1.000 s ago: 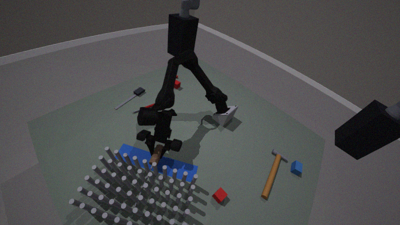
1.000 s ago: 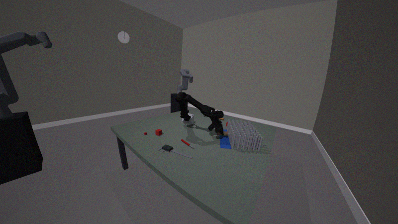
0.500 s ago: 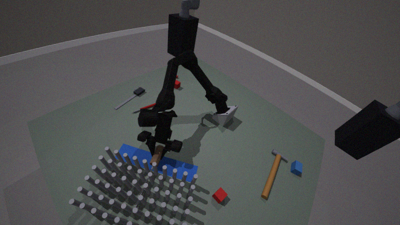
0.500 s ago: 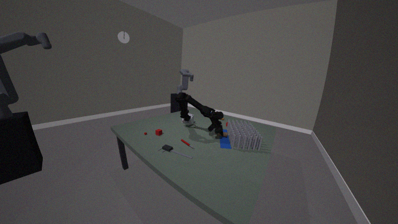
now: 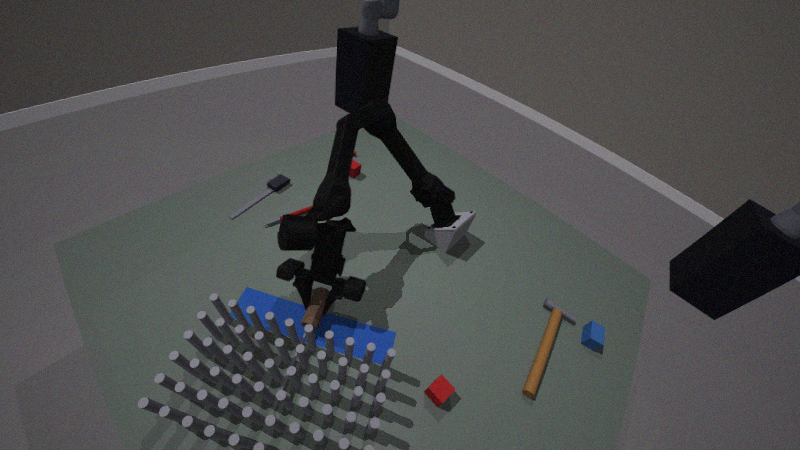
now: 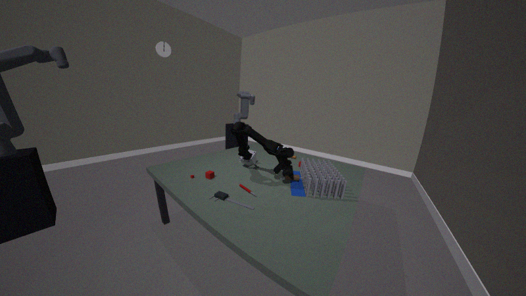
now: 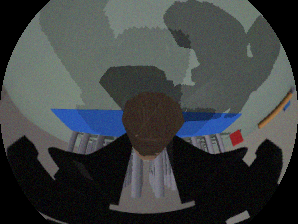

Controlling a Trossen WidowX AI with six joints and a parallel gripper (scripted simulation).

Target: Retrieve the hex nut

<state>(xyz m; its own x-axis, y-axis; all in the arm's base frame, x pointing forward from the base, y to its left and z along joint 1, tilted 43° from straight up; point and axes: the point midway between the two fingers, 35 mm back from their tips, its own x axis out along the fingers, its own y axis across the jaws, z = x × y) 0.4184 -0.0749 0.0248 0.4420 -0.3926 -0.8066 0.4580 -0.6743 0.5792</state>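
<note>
My gripper tip is now 20 mm short of the blue taped strip, 20 mm above it and 10 mm to the right of it. From my gripper tip the other things lie so: blue cube: 570 mm to the left, 440 mm behind; red-handled screwdriver: 300 mm to the right, 120 mm behind, 10 mm below; hook tool: 90 mm ahead, 50 mm to the left.
</note>
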